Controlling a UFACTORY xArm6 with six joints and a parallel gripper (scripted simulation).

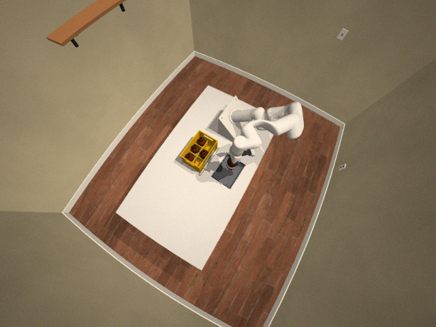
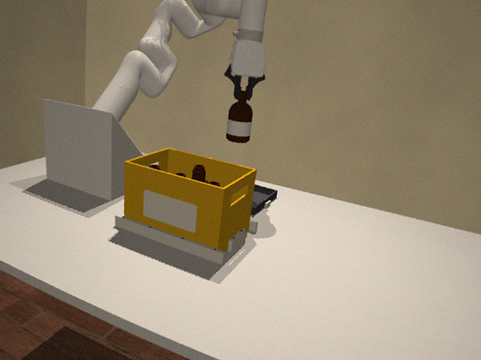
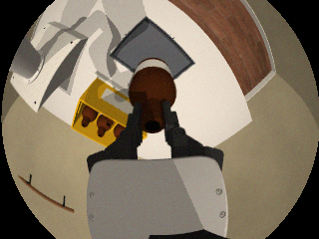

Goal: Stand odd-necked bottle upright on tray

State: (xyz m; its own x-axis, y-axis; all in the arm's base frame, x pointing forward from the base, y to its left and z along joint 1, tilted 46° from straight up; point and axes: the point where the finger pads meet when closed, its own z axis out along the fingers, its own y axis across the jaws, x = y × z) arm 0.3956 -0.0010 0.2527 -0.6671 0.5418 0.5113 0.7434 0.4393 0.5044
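The dark grey tray lies 330 mm below my hand. From my hand the other things lie so: yellow crate 290 mm to the right, 250 mm below; then glass bottle 80 mm ahead, 340 mm to the right, 250 mm below.
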